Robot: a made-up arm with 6 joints.
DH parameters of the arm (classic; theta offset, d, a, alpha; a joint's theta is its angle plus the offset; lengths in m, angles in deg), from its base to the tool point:
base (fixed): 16.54 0 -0.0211 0
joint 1: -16.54 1.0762 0.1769 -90
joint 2: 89.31 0 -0.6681 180
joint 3: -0.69 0.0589 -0.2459 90
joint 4: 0 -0.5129 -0.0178 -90
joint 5: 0 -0.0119 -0.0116 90
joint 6: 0 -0.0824 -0.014 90
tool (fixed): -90 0.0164 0 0
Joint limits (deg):
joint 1: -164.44..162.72
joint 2: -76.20..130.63
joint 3: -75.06..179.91
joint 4: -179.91..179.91
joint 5: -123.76..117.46
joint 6: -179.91..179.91
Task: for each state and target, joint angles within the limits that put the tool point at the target. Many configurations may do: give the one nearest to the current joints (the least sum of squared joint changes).
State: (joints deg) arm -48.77 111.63 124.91 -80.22 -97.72 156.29
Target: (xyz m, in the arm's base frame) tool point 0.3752 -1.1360 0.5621
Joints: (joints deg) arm -69.99 130.63 94.71 -66.62 -123.37 158.28
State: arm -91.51 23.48 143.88 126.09 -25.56 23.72
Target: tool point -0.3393 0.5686 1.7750
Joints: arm -68.17 -16.48 137.48 127.57 -27.66 23.92
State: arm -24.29 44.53 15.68 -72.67 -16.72 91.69
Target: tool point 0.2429 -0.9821 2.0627
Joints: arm -71.96 28.83 41.80 -74.56 -9.11 89.28
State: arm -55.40 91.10 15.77 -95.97 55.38 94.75
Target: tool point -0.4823 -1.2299 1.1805
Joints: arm -104.13 58.36 9.40 -99.98 61.53 94.43
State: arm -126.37 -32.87 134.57 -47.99 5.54 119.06
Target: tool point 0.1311 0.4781 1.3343
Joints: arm -114.48 -12.77 179.48 -48.14 8.13 118.54
